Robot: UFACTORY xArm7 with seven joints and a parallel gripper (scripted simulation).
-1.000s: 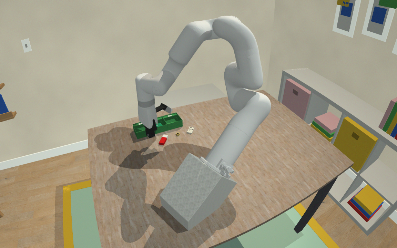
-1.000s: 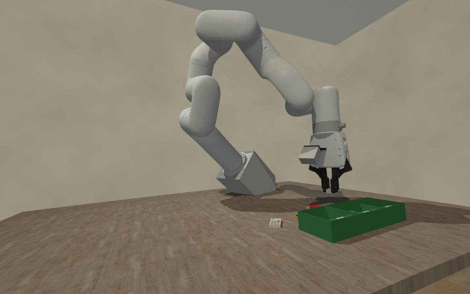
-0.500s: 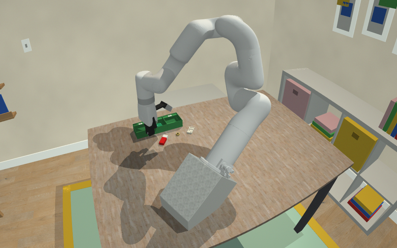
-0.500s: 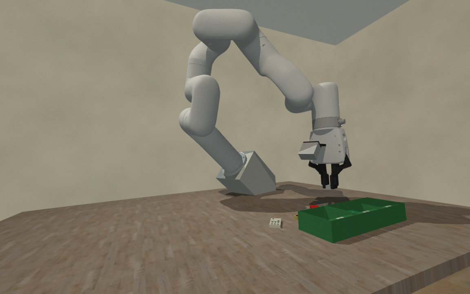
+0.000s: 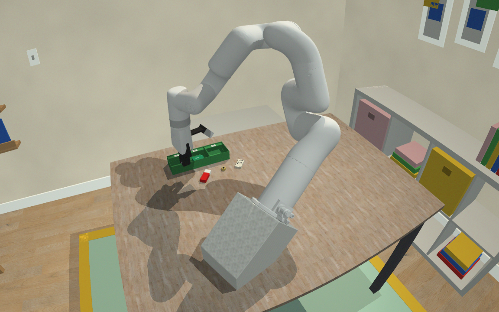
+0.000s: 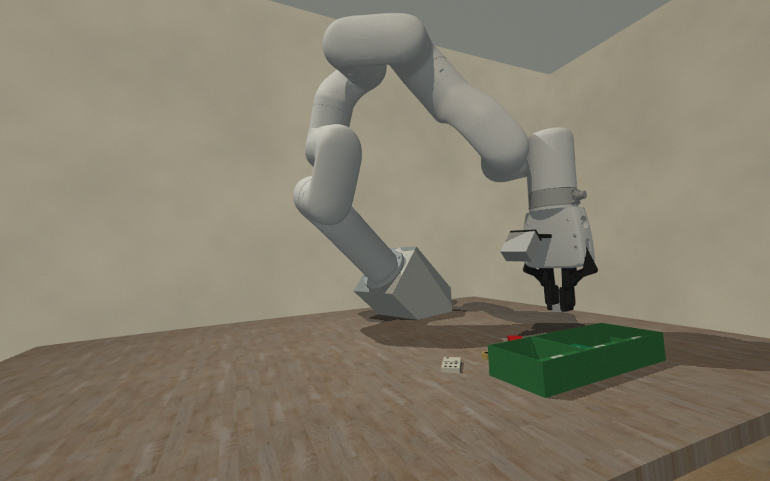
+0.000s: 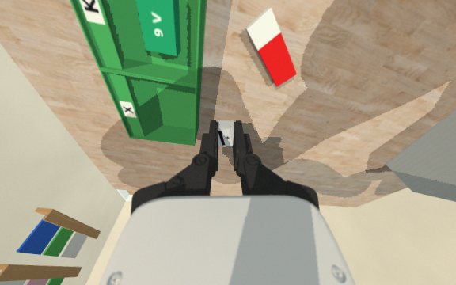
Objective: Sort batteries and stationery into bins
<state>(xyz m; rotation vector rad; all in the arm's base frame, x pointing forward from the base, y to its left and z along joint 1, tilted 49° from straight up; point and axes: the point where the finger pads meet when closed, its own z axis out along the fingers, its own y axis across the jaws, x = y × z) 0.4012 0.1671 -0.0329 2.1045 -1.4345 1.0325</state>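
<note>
My hand is 3 cm past the red-and-white eraser, 7 cm to the left of it and 8 cm above it. From my hand the other things lie so: pencil sharpener: 1 cm below; then green bin tray: 8 cm ahead, 7 cm to the right, 6 cm below; then green 9 V battery: 7 cm ahead, 8 cm to the right, 7 cm below.
</note>
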